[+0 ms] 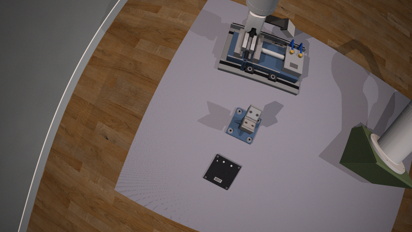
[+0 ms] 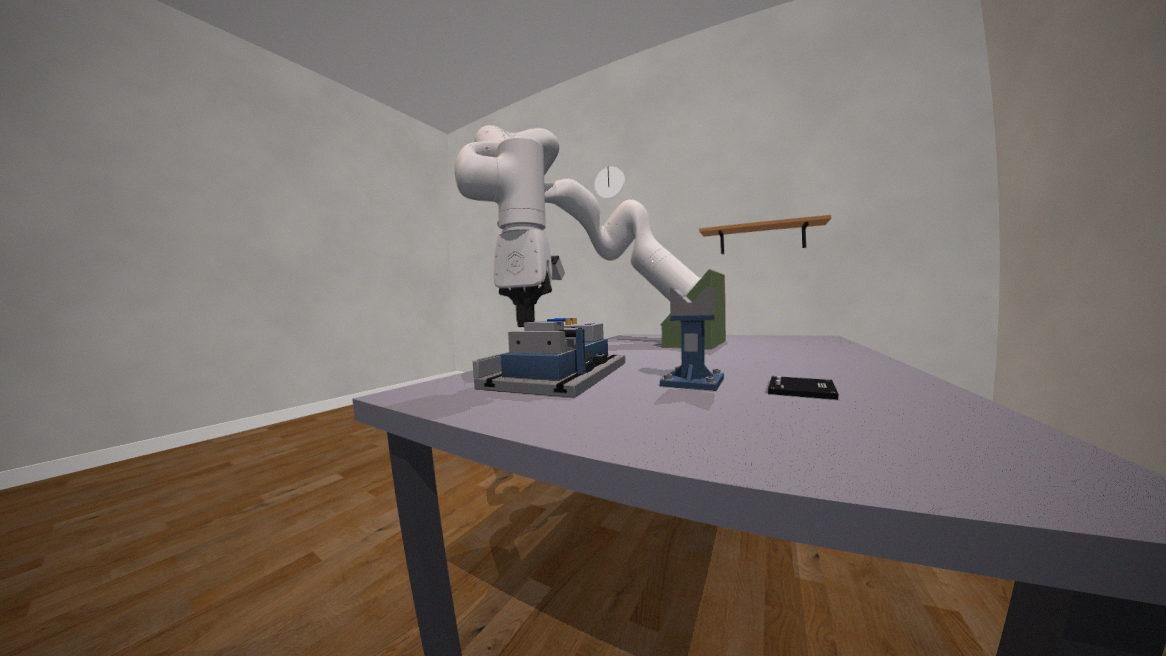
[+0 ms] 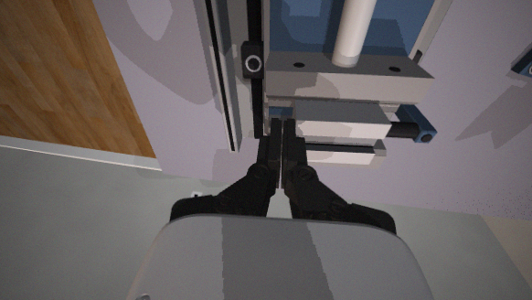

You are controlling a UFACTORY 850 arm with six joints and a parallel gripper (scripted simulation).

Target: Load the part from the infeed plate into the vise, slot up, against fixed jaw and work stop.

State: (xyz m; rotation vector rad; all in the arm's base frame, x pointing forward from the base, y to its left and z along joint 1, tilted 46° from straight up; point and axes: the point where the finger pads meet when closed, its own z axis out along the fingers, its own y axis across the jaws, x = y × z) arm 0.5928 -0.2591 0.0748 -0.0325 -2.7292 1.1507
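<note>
Now: hand 40 mm to the right of the part and 20 mm above it. Also, from my hand: moving jaw 40 mm behind, 40 mm to the left, 40 mm below; then work stop 80 mm to the left, 30 mm below; then fixed jaw 30 mm ahead, 40 mm to the left, 40 mm below.
</note>
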